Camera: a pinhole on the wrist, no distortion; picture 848 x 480 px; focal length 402.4 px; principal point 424.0 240.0 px. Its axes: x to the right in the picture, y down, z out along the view. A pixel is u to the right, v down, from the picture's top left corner.
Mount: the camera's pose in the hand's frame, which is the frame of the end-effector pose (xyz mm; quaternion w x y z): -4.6 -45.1 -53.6 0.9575 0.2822 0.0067 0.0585
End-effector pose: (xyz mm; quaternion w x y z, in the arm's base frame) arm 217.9 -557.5 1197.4 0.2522 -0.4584 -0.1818 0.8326
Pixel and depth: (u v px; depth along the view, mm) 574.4 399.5 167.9
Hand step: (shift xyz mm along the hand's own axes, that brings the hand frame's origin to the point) 58.2 -72.9 124.8
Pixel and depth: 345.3 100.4 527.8
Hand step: -63.1 -494.6 288.9
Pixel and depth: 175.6 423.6 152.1
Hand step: -98.4 -80.2 109.9
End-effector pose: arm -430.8 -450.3 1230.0 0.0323 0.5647 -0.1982 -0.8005
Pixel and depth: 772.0 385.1 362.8
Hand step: 309.5 -95.5 328.5
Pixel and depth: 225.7 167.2 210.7
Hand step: -93.9 -202.6 100.8
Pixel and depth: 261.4 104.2 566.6
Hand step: -185.3 -536.8 314.6
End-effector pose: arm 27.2 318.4 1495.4 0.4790 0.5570 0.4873 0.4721
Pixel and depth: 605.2 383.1 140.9
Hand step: 59.4 -72.0 93.2
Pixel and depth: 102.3 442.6 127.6
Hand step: -107.0 -72.2 86.4
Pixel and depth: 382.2 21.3 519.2
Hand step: -3.8 -566.8 229.0
